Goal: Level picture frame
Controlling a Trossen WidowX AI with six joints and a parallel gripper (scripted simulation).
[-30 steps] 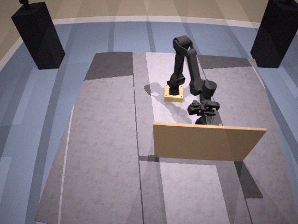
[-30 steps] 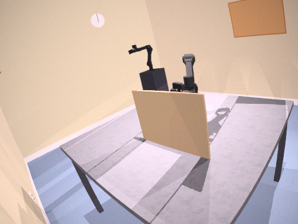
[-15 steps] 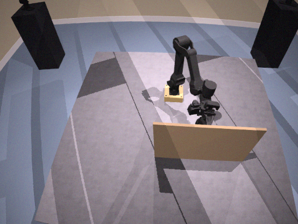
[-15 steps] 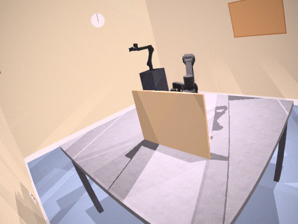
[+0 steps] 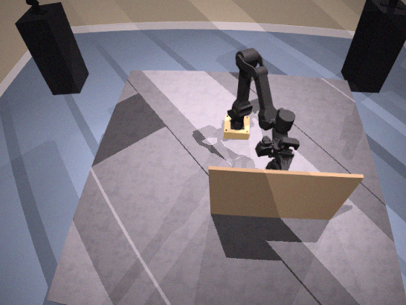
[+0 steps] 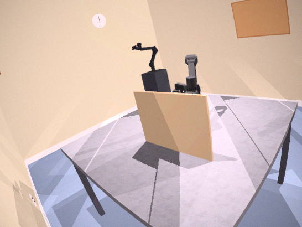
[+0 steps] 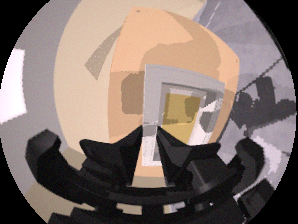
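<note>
The picture frame lies 5 cm below my gripper tip, 1 cm to the right of it and 1 cm ahead of it. From my gripper tip the other things lie so: tan wall panel (8 cm below, 2 cm ahead).
</note>
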